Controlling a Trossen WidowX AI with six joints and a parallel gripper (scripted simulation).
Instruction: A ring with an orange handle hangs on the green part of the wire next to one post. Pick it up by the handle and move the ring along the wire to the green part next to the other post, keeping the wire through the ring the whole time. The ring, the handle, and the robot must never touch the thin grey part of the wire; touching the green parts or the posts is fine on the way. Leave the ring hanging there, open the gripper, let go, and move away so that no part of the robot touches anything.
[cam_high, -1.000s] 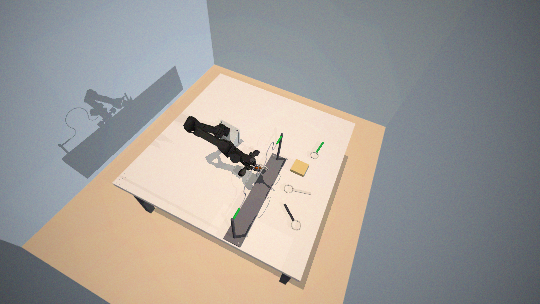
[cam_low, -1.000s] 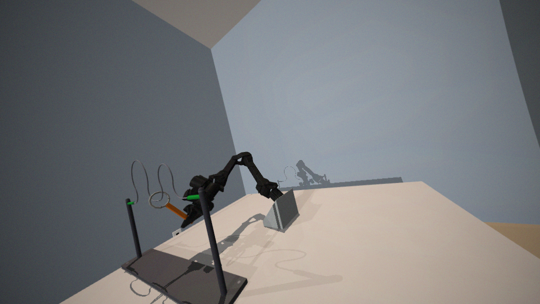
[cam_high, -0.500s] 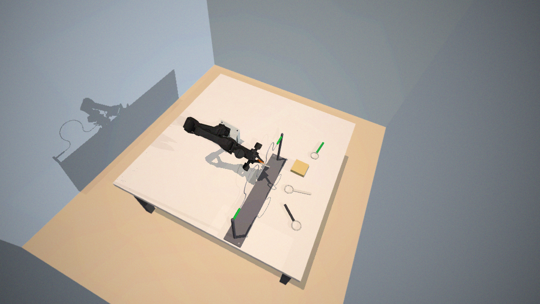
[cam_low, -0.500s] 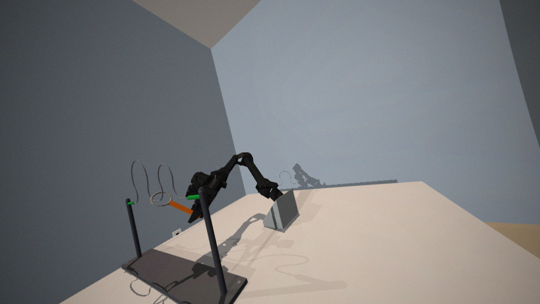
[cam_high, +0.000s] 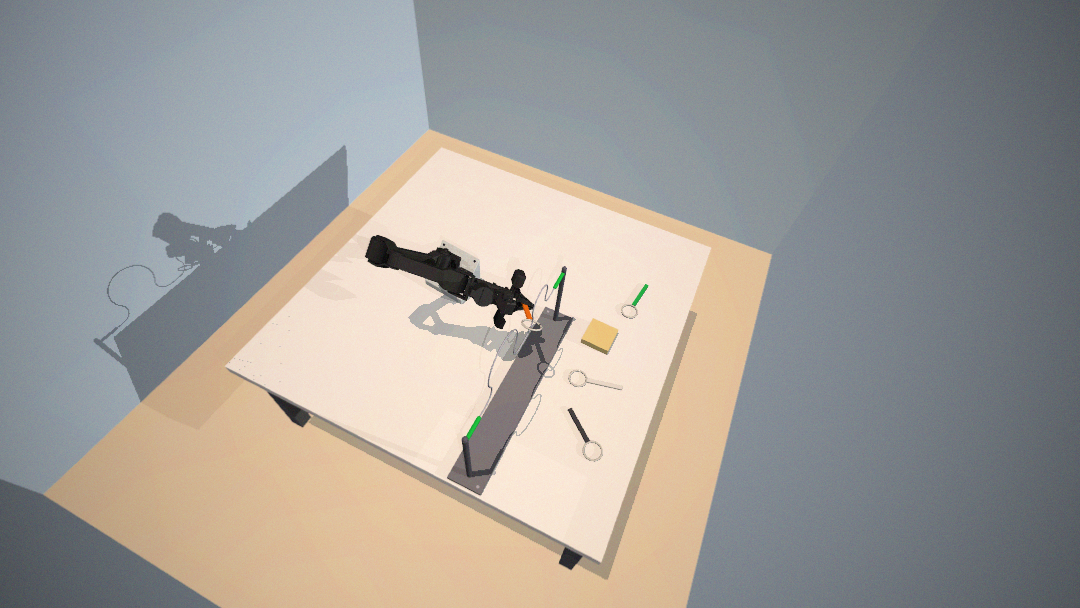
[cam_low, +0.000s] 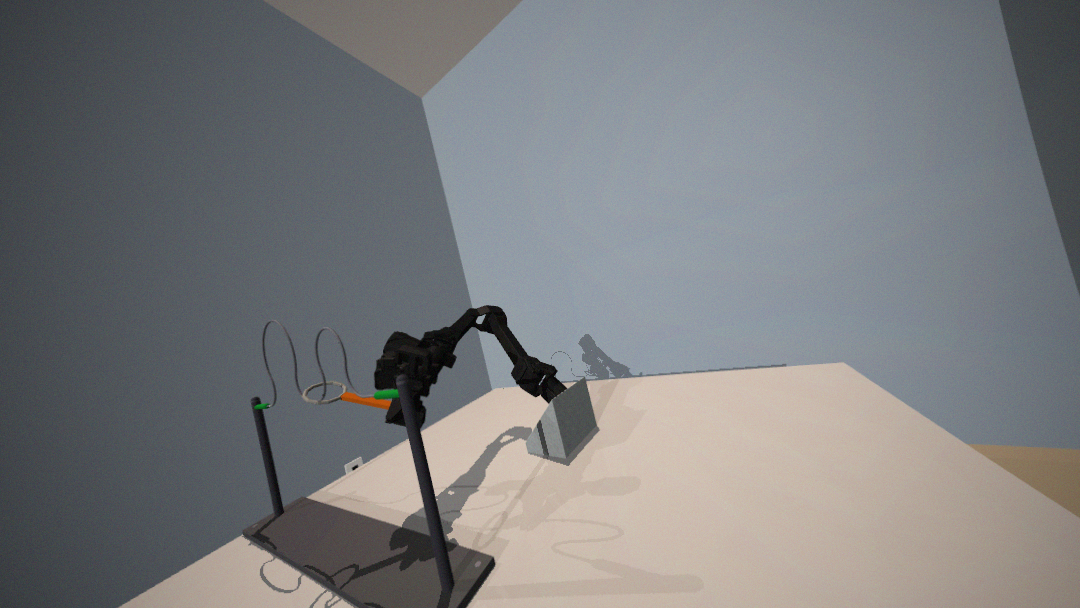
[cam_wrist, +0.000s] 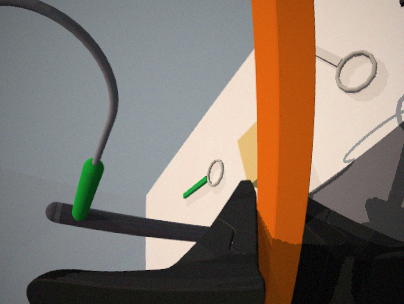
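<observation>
The ring with orange handle is 2 cm ahead of my gripper tip, 7 cm to the right of it and 5 cm above it. The rest, counted from my gripper tip: white-handled ring (25 cm ahead, 2 cm to the right, 22 cm below); then black-handled ring (32 cm ahead, 20 cm to the right, 22 cm below); then tan block (19 cm ahead, 15 cm to the left, 21 cm below).
</observation>
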